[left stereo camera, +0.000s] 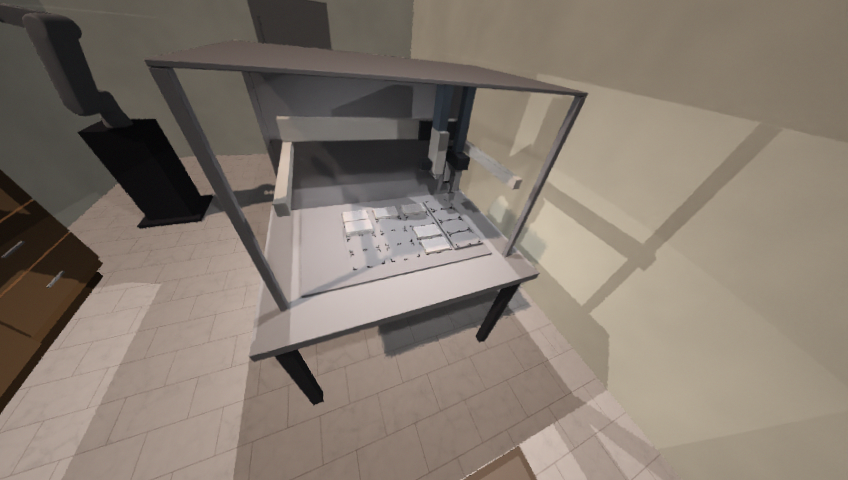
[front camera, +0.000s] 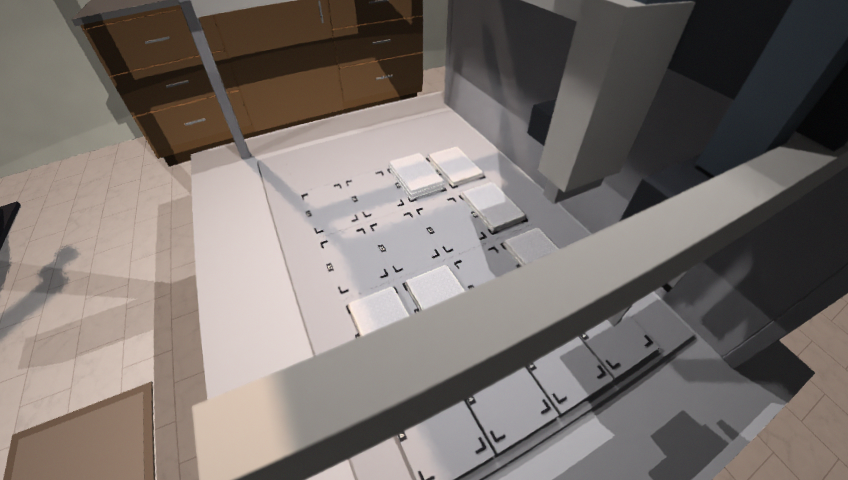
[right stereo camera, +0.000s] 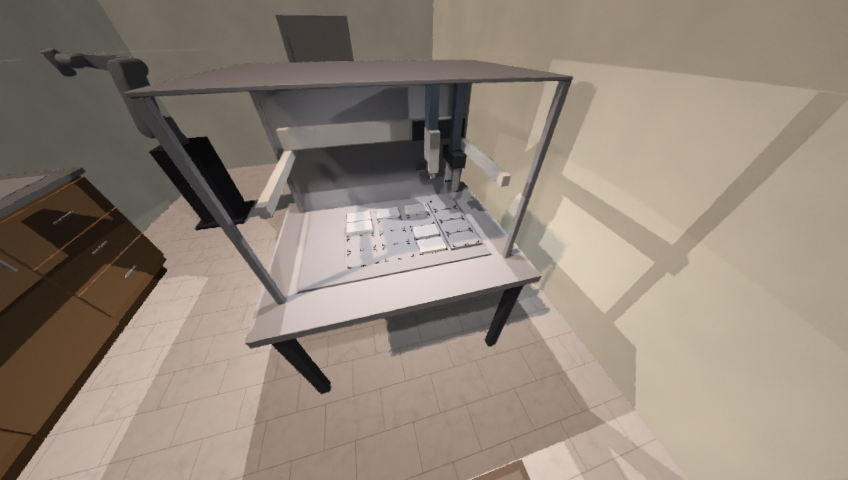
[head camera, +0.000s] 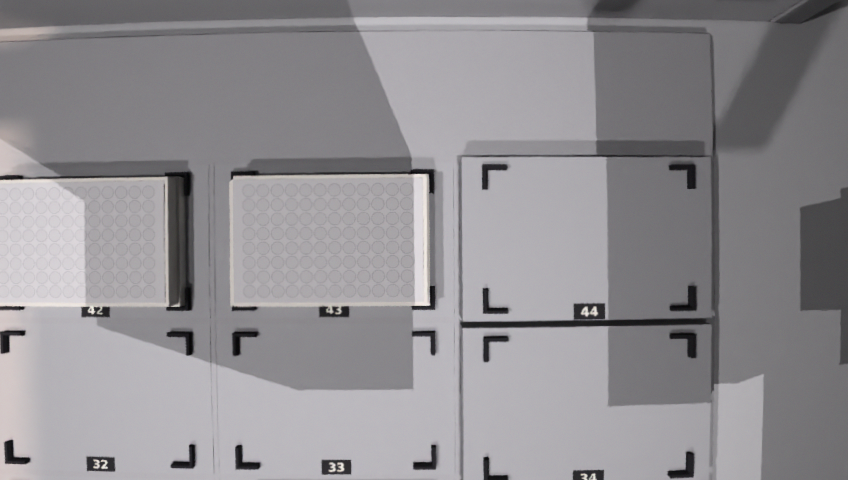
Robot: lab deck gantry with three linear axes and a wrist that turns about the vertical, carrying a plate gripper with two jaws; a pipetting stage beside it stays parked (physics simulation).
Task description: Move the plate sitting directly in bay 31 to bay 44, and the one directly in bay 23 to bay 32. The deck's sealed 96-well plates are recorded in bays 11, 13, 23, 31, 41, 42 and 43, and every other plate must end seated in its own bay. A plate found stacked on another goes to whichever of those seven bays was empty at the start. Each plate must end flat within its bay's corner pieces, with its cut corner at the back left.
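Places are measured from the robot's base along level axes (x back, y up, z left), in millimetres.
Where they show: gripper, fingertip midpoint: (left stereo camera: 450, 186) (right stereo camera: 450, 185); robot's base, link origin: (left stereo camera: 354, 269) (front camera: 303, 196) (right stereo camera: 348, 267).
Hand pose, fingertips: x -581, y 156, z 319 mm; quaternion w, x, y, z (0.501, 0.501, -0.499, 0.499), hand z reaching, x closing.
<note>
Each offset is from my fingertips to the top centre of the thing. "*": to the spot under its first point.
Two stacked plates {dx +517, dy -129, dz -62 mm} (front camera: 416, 172) (left stereo camera: 358, 227) (right stereo camera: 359, 227) stand in bay 31. Single plates sit in bay 23 (plate {dx +189, dy -142, dz -169 mm} (front camera: 437, 287) (left stereo camera: 426, 231) (right stereo camera: 425, 230)), bay 13 (plate {dx +189, dy -142, dz -276 mm} (front camera: 379, 310) (left stereo camera: 435, 244)), bay 41 (plate {dx +517, dy -142, dz +45 mm} (front camera: 457, 165)), bay 42 (plate {dx +353, dy -142, dz +45 mm} (front camera: 493, 205) (head camera: 77, 237)) and bay 43 (plate {dx +189, dy -142, dz +45 mm} (front camera: 531, 246) (head camera: 327, 237)). Bay 44 {* dx +59, dy -142, dz +46 mm} (head camera: 535, 237), bay 32 {* dx +351, dy -156, dz -58 mm} (head camera: 101, 392) (front camera: 455, 223) and bay 11 {* dx +509, dy -156, dz -268 mm} (front camera: 333, 208) are empty. My gripper (left stereo camera: 449, 181) (right stereo camera: 452, 179) hangs high at the back right, jaws apart and empty as far as their small size shows; it is outside the head view.
The pale pipetting stage (front camera: 595, 113) (left stereo camera: 438, 151) (right stereo camera: 432, 151) hangs left of my gripper. A gantry rail (front camera: 535, 261) crosses the front view and hides part of the deck. Raised bay 34 {* dx +59, dy -142, dz -60 mm} (head camera: 535, 404) lies in front of bay 44. Posts {* dx +840, dy +308, dz -435 mm} (left stereo camera: 220, 190) (right stereo camera: 208, 190) frame the deck.
</note>
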